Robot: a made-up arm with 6 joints. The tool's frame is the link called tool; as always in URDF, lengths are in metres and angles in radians.
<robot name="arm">
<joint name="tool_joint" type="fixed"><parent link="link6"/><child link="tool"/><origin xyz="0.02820 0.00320 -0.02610" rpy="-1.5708 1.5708 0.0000"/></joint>
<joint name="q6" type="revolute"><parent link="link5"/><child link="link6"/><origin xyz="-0.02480 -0.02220 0.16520" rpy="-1.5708 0.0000 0.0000"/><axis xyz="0 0 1"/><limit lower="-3.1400" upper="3.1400" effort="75" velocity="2.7"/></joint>
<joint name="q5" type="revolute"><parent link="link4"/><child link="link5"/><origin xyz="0.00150 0.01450 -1.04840" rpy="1.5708 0.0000 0.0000"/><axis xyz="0 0 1"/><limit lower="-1.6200" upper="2.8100" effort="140" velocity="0.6"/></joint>
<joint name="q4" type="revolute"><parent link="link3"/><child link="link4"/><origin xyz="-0.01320 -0.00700 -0.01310" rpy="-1.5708 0.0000 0.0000"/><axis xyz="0 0 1"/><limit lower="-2.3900" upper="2.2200" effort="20" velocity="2"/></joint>
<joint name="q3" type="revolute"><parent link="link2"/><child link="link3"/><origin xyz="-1.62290 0.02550 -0.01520" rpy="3.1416 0.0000 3.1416"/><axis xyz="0 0 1"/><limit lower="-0.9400" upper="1.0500" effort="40" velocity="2.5"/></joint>
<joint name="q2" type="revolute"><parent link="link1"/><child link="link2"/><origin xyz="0.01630 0.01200 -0.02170" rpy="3.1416 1.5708 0.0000"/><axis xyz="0 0 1"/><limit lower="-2.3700" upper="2.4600" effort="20" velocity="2.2"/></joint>
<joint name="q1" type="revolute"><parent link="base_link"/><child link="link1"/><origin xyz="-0.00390 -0.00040 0.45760" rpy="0.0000 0.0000 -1.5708"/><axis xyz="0 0 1"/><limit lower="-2.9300" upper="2.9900" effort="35" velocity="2.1"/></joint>
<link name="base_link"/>
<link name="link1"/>
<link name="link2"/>
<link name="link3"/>
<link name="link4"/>
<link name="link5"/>
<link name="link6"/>
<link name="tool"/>
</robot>
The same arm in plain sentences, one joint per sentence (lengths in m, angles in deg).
The arm has six revolute joints in a row. What follows holds with every joint at zero, and every direction is one of the base frame's.
The first joint sits 0.0039 m along -x and 0.0004 m along -y and 0.4576 m along +z from the base frame's origin and rotates about +z, from -167.88 to 171.31 deg.
The second joint sits 0.0120 m along +x and 0.0163 m along -y and 0.0217 m along -z from the first joint and rotates about +y, from -135.79 to 140.95 deg.
The third joint sits 0.0255 m along -x and 0.0152 m along -y and 1.6229 m along +z from the second joint and rotates about -y, from -53.86 to 60.16 deg.
The fourth joint sits 0.0070 m along +x and 0.0131 m along +y and 0.0132 m along -z from the third joint and rotates about -x, from -136.94 to 127.20 deg.
The fifth joint sits 1.0484 m along +x and 0.0145 m along +y and 0.0015 m along +z from the fourth joint and rotates about -y, from -92.82 to 161.00 deg.
The sixth joint sits 0.0222 m along +x and 0.1652 m along -y and 0.0248 m along -z from the fifth joint and rotates about -x, from -179.91 to 179.91 deg.
The tool frame, which is the frame that the pose is given for, sits 0.0261 m along +x and 0.0032 m along +y and 0.0282 m along +z from the sixth joint; its axes are the base frame's turned by roll -90.00, pitch 0.00 and yaw 0.00 deg (as in URDF: about the fixed x, then y, then z).

